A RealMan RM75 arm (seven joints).
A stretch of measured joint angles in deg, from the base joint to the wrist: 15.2, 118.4, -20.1, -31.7, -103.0, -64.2, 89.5; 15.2, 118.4, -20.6, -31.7, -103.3, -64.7, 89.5; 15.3, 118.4, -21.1, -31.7, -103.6, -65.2, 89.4; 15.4, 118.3, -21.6, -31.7, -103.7, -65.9, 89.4; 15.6, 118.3, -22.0, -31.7, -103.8, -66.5, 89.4; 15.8, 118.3, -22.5, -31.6, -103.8, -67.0, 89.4; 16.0, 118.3, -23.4, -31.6, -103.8, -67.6, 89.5; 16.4, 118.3, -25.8, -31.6, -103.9, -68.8, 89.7; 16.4, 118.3, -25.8, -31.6, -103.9, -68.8, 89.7; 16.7, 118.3, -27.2, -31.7, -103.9, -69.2, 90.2; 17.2, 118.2, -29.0, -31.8, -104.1, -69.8, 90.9
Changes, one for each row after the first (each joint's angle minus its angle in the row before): 0.0, 0.0, -0.5, 0.0, -0.3, -0.5, 0.0; 0.1, 0.0, -0.5, 0.0, -0.3, -0.5, -0.1; 0.1, -0.1, -0.5, 0.0, -0.1, -0.7, 0.0; 0.2, 0.0, -0.4, 0.0, -0.1, -0.6, 0.0; 0.2, 0.0, -0.5, 0.1, 0.0, -0.5, 0.0; 0.2, 0.0, -0.9, 0.0, 0.0, -0.6, 0.1; 0.4, 0.0, -2.4, 0.0, -0.1, -1.2, 0.2; 0.0, 0.0, 0.0, 0.0, 0.0, 0.0, 0.0; 0.3, 0.0, -1.4, -0.1, 0.0, -0.4, 0.5; 0.5, -0.1, -1.8, -0.1, -0.2, -0.6, 0.7
